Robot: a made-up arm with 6 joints.
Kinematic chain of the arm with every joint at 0, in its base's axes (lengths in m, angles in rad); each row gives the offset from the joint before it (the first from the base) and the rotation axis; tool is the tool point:
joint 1: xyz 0 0 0.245 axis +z
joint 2: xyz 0 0 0 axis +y
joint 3: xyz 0 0 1.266 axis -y
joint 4: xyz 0 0 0 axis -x
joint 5: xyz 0.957 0 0 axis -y
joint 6: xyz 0 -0.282 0 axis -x
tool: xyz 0 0 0
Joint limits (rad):
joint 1: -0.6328..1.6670
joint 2: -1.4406..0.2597
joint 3: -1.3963..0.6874
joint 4: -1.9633..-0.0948
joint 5: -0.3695..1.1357
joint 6: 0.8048..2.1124
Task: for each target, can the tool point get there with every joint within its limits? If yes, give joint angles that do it. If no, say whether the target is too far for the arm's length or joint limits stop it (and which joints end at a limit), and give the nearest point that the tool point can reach.
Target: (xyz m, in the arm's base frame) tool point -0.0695 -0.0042 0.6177
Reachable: yes | joints 0.6152 -0.8237 -1.0504 -1.7011 0.7260 1.2054
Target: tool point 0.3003 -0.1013 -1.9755
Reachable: no: joint limits stop it (at a limit: joint 1, joint 2, joint 3) | nearest point 0.0607 -0.2823 0.1720 | short by 2.168 m
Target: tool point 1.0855 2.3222 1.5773
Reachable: no: too far | nearest point 0.5597 1.1973 1.5170 | short by 1.243 m
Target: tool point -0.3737 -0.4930 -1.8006
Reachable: no: joint limits stop it (at a limit: joint 2, joint 3) | nearest point -0.1732 -0.2285 0.1700 | short by 1.998 m
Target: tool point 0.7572 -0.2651 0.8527
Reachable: yes | joints -0.1763 0.0414 -0.4284 -1.0988 -0.0967 1.0714
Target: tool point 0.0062 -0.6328 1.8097
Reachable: yes | joints 1.2217 -0.9786 0.2813 -0.6628 0.3173 1.8083
